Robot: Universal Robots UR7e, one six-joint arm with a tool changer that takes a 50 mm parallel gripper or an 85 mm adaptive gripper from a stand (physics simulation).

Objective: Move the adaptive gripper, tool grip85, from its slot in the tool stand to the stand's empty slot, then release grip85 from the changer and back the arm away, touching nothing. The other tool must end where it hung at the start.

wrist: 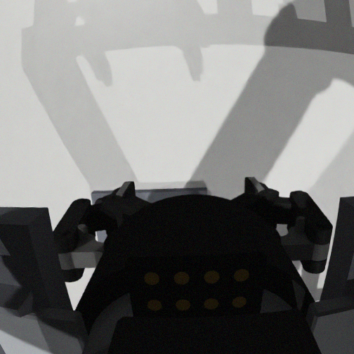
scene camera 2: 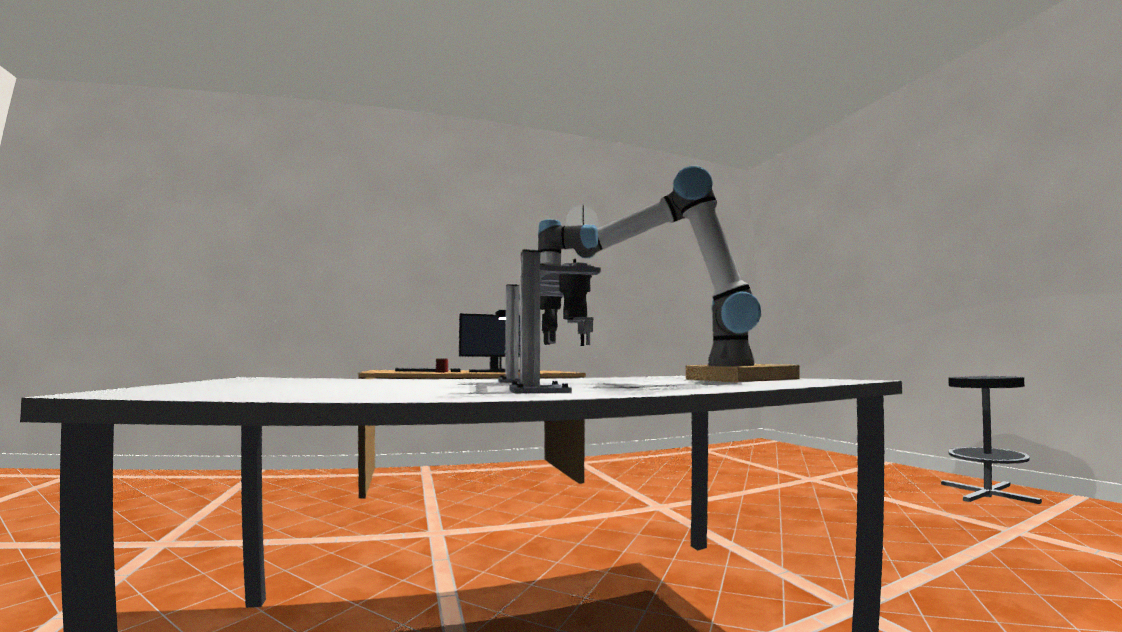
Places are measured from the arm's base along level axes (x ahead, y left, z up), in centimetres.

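Where they show: arm's base, link origin: (scene camera 2: pixel 731 365).
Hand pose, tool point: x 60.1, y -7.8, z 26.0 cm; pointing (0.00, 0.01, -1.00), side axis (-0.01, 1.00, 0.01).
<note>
Each offset is from my tool point to the top centre of the thing. "*": to the spot under its first point. Level surfaces: height alone.
The adaptive gripper, grip85 {* dx +0.7, dy +4.7, dz -17.4 cm} (scene camera 2: pixel 549 339) (wrist: pixel 190 187), hangs in its slot in the tool stand (scene camera 2: pixel 530 321) (wrist: pixel 39 225), with its fingers spread open and empty, pointing down. The arm's last wrist joint (scene camera 2: pixel 549 235) is directly above it, low over the slot. The changer joint is partly hidden behind the stand, so I cannot tell whether it is locked. The other tool, the parallel gripper (scene camera 2: pixel 575 296), hangs upright in the nearer slot, beside grip85. In the wrist view, stand parts flank grip85 closely on both sides. I cannot make out the empty slot.
A second stand post {* dx +11.8, dy -3.7, dz -15.2 cm} (scene camera 2: pixel 511 333) rises behind the front one. The stand is on the white table {dz -30.9 cm} (scene camera 2: pixel 314 390). The arm's base stands on a wooden block (scene camera 2: pixel 741 372) at the right. A desk with a monitor (scene camera 2: pixel 481 335) and a red mug (scene camera 2: pixel 442 365) is behind; a stool (scene camera 2: pixel 986 382) stands right.
</note>
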